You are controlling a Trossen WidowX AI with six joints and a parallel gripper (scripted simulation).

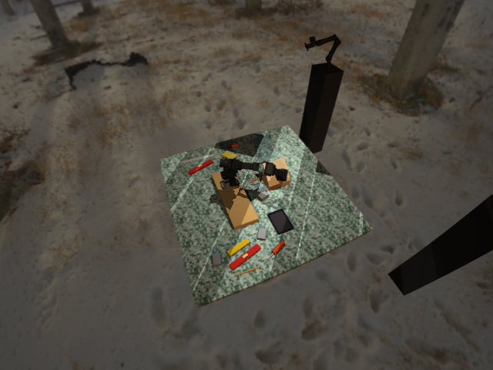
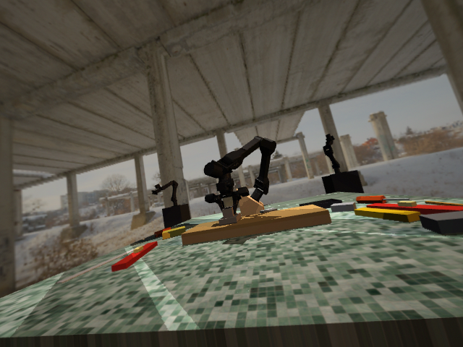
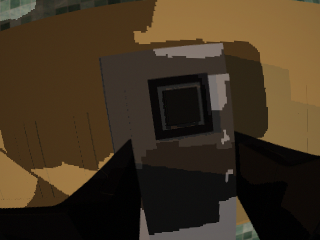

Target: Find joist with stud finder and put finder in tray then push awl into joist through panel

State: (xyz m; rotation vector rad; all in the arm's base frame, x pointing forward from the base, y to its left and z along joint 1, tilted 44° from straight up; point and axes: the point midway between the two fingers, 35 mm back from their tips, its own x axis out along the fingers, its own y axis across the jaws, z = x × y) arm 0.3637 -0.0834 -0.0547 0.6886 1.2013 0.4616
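My gripper tip is 210 mm past the black tray, 410 mm to the right of it and 50 mm above it. Also, from my gripper tip: yellow block 130 mm behind, 330 mm to the right, 50 mm below; stud finder 10 mm ahead, 20 mm above; orange-handled awl 180 mm behind, 60 mm below.
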